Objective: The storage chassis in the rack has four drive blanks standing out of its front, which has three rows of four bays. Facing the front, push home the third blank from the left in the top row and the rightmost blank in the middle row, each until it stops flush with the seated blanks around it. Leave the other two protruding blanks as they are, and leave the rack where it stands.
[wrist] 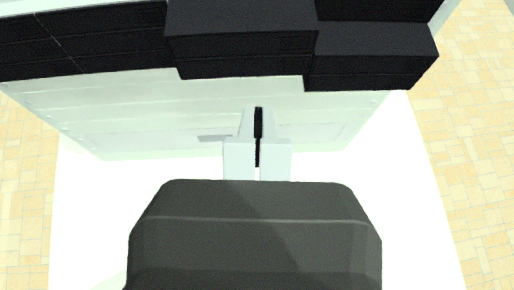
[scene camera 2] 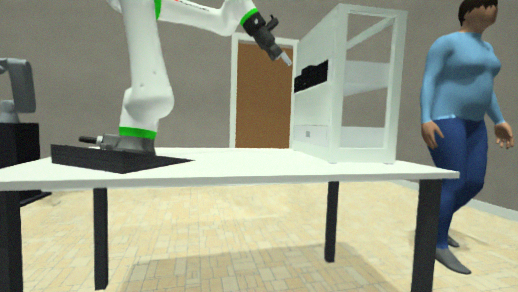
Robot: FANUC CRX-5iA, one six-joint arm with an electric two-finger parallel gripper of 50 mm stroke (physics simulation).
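Places are measured from the arm's base along level axes (x left, y up, z ahead), in millimetres.
Where they show: gripper, between the fingertips: (wrist: 258,125) (scene camera 2: 290,65).
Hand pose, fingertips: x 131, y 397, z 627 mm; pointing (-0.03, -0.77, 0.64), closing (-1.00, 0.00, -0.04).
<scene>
Things, the pixels of their top centre, and the offset from my fingertips. "spot": a spot on its surface instead. Level surfaces: height alone.
- top row, a spot on its surface: (wrist: 240,44) spot: dx +11, dy -17, dz +73 mm
- rightmost middle-row blank, a spot on its surface: (wrist: 372,40) spot: dx -97, dy -33, dz +91 mm
- set-back top-row blank, a spot on its surface: (wrist: 375,10) spot: dx -98, dy -19, dz +111 mm
- white table, height of its surface: dy -423 mm
The storage chassis's black front shows in the white rack (scene camera 2: 338,110) (wrist: 130,100). In the wrist view the third blank of the top row (wrist: 240,44) stands well out, with another protruding face below it. To its right, the rightmost middle-row blank (wrist: 372,40) stands out below a set-back top-row blank (wrist: 375,10), with another protruding face beneath. The blanks to the left look flush; the upper part of the chassis is cut off. My gripper (scene camera 2: 288,62) (wrist: 258,125) is shut and empty. Its tips are in front of the rack, apart from the blanks.
The rack stands on the white table (scene camera 2: 225,172). The arm's base is on a black plate (scene camera 2: 85,159) at the left. A person (scene camera 2: 462,80) stands behind the table at the right. A door (scene camera 2: 262,100) is in the back wall, and another grey arm (scene camera 2: 22,85) stands at far left.
</scene>
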